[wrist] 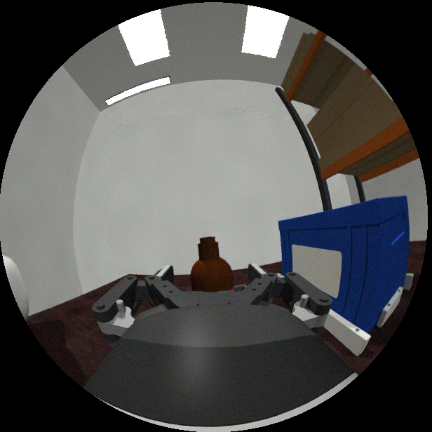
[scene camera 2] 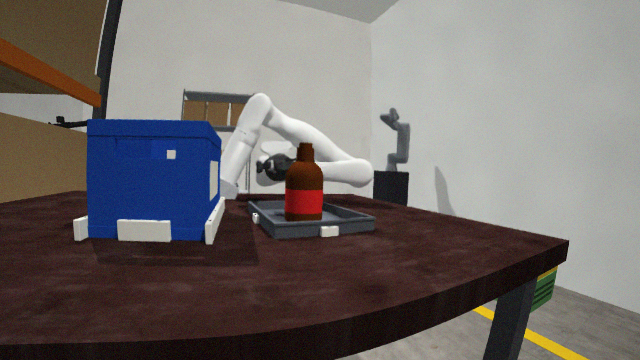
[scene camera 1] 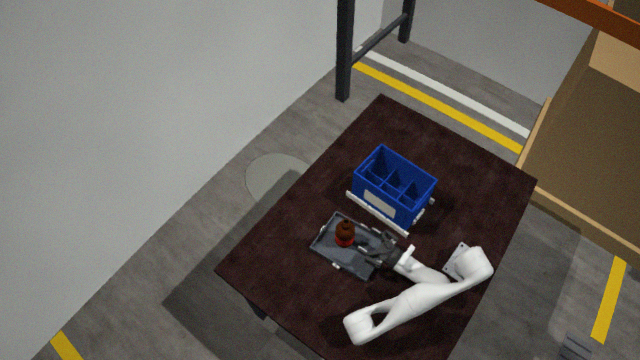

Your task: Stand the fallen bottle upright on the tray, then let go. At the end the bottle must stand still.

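Where they show: gripper, fingertip midpoint: (scene camera 2: 292,163) (scene camera 1: 364,237); arm's base, origin of the base link: (scene camera 2: 224,178).
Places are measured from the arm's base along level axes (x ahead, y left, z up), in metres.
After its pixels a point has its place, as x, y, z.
The brown bottle (scene camera 1: 345,233) @[0.431, 0.184, 0.050] (scene camera 2: 304,186) @[0.481, 0.152, 0.012] (wrist: 212,267) with a red label stands upright on the grey tray (scene camera 1: 351,260) @[0.372, 0.216, -0.060] (scene camera 2: 300,230) @[0.540, 0.129, -0.054], toward the tray's far end from the arm. Its base rests on the tray floor in the scene camera 2 view. My gripper (scene camera 1: 368,243) @[0.364, 0.158, 0.055] (scene camera 2: 275,166) (wrist: 210,273) is open, with nothing between its fingers. It is level and points at the bottle, standing back from it with a gap. In the wrist view the bottle shows beyond the fingertips, and its lower part is hidden by the gripper. In the scene camera 2 view the bottle partly hides the gripper.
A blue divided crate (scene camera 1: 382,202) @[0.397, -0.012, 0.042] (scene camera 2: 150,180) @[0.541, -0.102, 0.022] (wrist: 317,270) stands beside the tray, held by white strips (scene camera 1: 375,212) (scene camera 2: 144,230) (wrist: 347,332) on the dark table (scene camera 1: 280,275) @[0.548, 0.427, -0.066] (scene camera 2: 320,285) @[0.712, 0.098, -0.066]. The white arm (scene camera 1: 420,297) @[0.085, 0.283, 0.197] (scene camera 2: 320,142) @[0.144, 0.305, 0.131] bends over the table. A wall rises past the table's edge.
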